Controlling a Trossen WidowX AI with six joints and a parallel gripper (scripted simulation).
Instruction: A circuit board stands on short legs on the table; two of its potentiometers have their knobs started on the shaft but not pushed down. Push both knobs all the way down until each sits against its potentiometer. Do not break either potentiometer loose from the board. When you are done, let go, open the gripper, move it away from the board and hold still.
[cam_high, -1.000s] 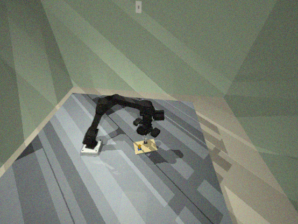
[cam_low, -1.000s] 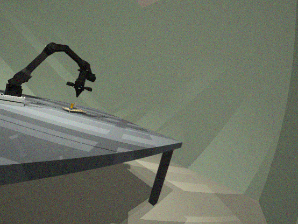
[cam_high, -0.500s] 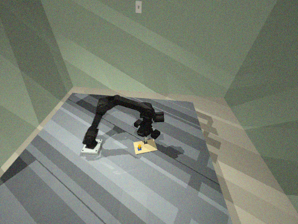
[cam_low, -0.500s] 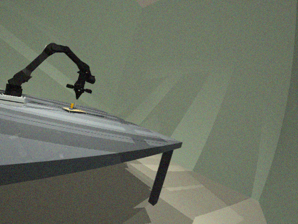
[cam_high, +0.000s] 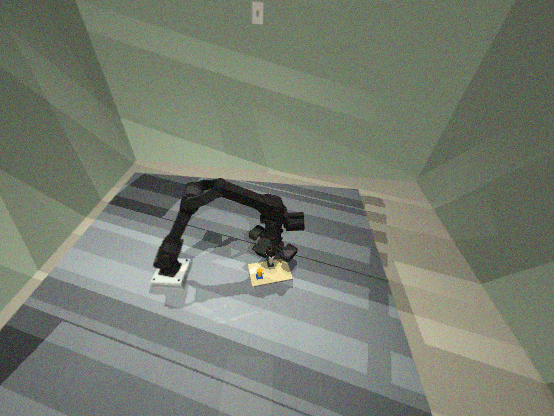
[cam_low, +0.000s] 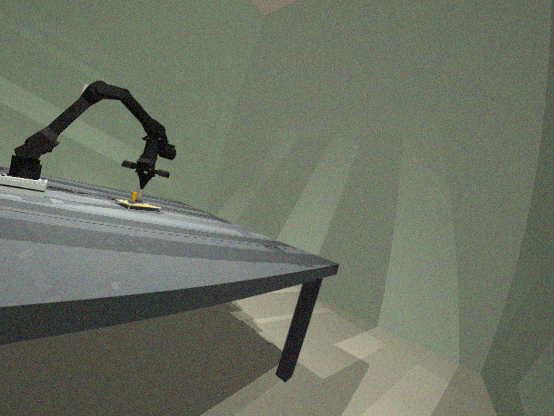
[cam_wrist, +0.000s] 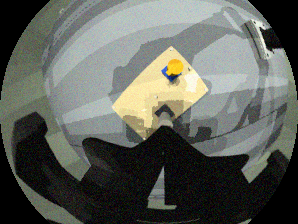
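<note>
My gripper tip is now 20 mm above the grey knob. The rest, counted from my gripper tip: orange knob (60 mm to the right, 30 mm below, 30 mm behind).
</note>
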